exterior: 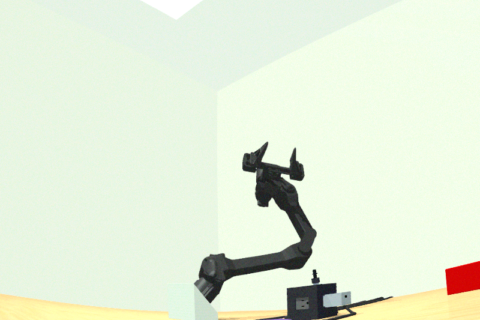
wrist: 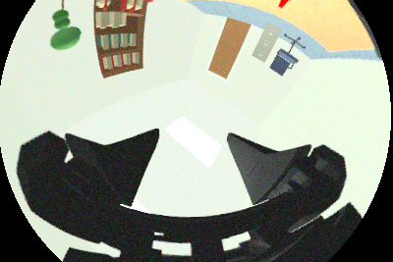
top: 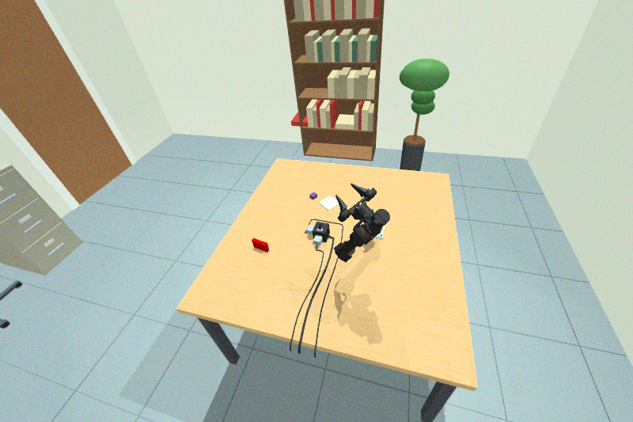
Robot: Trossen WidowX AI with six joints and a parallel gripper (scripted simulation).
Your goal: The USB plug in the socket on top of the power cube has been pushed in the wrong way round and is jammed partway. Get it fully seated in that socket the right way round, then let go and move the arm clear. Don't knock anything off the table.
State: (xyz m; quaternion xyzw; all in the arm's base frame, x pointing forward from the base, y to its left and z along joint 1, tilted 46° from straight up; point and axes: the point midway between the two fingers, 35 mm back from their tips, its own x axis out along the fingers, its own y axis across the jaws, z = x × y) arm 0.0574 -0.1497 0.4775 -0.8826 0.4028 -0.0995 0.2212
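Now: gripper tip 41 cm above the usb plug, 16 cm short of it and 15 cm to the left of it. From my gripper tip the other things lie so: red block: 48 cm ahead, 47 cm below, 4 cm to the right; white sheet: 50 cm below, 45 cm to the right, 15 cm ahead; purple block: 50 cm to the right, 49 cm below, 27 cm ahead.
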